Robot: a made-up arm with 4 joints.
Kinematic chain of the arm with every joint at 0, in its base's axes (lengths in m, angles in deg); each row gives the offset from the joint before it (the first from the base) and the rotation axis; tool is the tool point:
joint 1: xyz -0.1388 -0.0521 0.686 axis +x
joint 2: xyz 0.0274 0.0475 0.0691 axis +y
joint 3: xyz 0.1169 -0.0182 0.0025 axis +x
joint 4: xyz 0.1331 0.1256 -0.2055 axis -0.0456 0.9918 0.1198
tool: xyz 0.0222 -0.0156 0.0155
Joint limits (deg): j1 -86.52..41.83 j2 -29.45..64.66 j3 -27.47..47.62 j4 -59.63..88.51
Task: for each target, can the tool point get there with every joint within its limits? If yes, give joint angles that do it. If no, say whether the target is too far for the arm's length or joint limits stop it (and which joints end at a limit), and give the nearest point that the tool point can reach.
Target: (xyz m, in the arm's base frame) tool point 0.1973 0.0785 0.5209
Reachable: yes | joints -55.78 -17.53 22.14 32.62
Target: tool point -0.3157 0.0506 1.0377
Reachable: no: joint limits stop it (at a limit: joint 2, joint 3, joint 4) | nearest point 0.1228 0.0270 0.9567 | short by 0.447 m
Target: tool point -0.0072 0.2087 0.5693
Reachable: yes | joints 18.51 45.97 27.87 -28.83
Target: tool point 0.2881 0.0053 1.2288
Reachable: no: too far | nearest point 0.1586 0.0397 0.9771 | short by 0.285 m
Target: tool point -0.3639 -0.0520 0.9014
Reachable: no: joint limits stop it (at a limit: joint 1, joint 2, joint 3, joint 4) | nearest point -0.1929 -0.2916 0.6297 | short by 0.401 m
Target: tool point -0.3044 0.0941 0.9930
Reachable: no: joint limits stop it (at a limit: joint 1, joint 2, joint 4) | nearest point -0.0922 0.2379 0.6842 | short by 0.401 m
